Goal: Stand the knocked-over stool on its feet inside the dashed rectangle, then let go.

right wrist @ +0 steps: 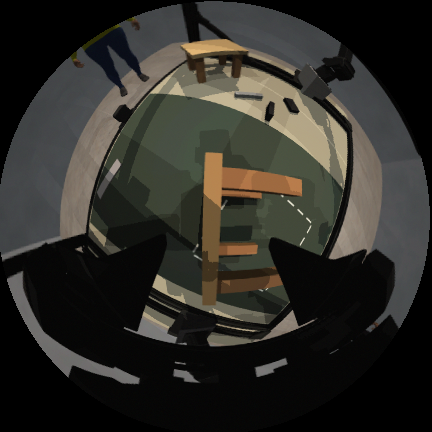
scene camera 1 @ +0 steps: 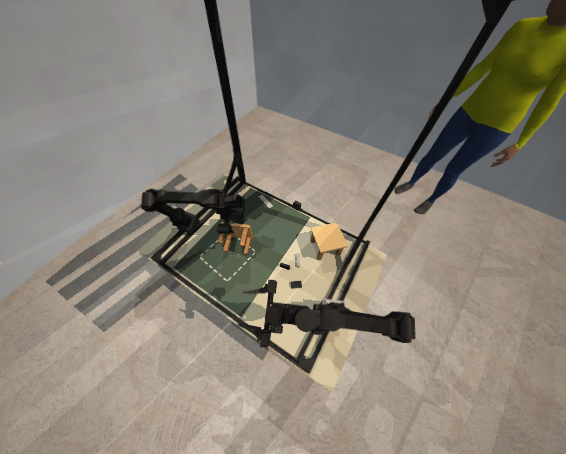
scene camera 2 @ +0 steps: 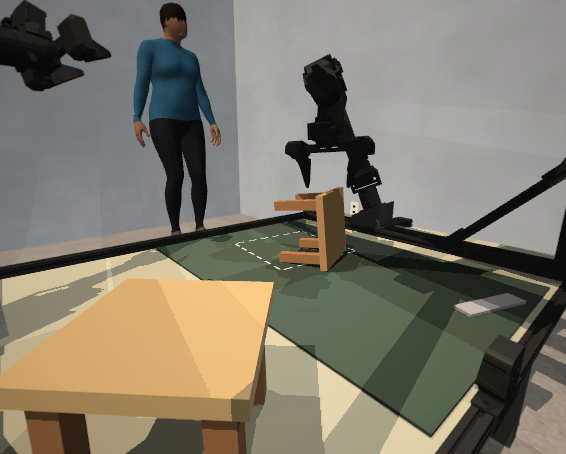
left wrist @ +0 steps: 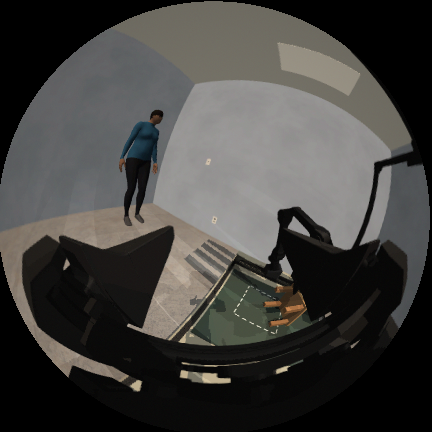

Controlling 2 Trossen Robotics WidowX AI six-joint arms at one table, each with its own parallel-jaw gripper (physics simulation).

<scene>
The left gripper is open and holds nothing. The right gripper is open, with nothing in its grasp. On the table rests a light wooden table.
The left gripper shows as well in scene camera 1 and in the left wrist view. The right gripper shows as well in the right wrist view.
</scene>
